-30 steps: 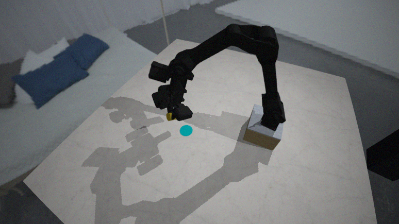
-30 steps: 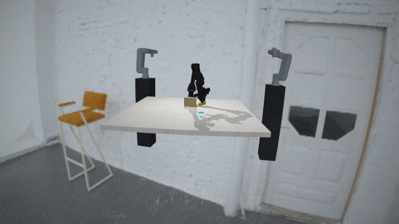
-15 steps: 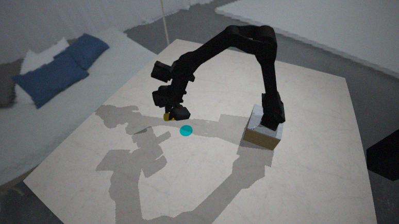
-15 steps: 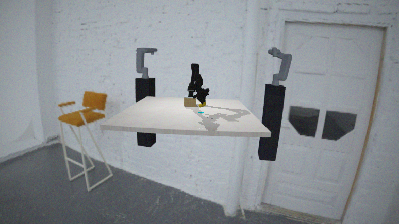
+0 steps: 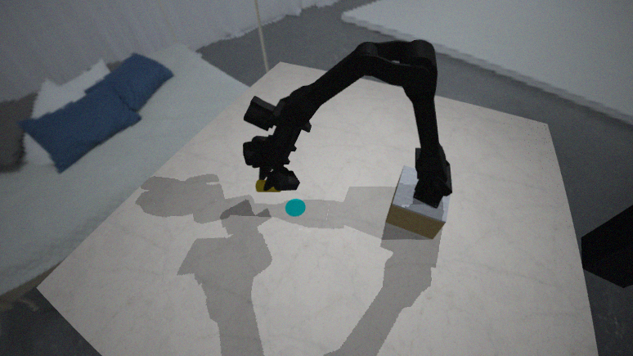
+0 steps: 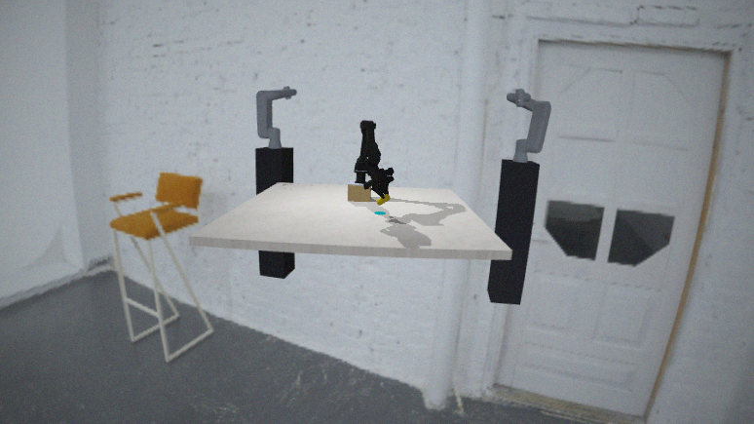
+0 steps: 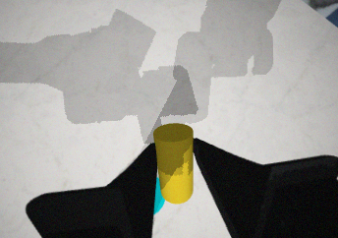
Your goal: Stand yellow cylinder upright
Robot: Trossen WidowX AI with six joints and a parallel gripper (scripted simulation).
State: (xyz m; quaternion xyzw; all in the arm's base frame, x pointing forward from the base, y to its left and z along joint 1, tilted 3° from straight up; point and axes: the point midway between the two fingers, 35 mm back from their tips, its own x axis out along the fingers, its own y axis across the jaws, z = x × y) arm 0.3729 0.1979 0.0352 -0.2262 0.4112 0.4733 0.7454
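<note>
My gripper tip is 10 cm above the cyan circle, 7 cm past it and 4 cm to the left of it. Round my gripper tip: yellow tall cylinder (1 cm to the right, 1 cm below, 1 cm behind).
</note>
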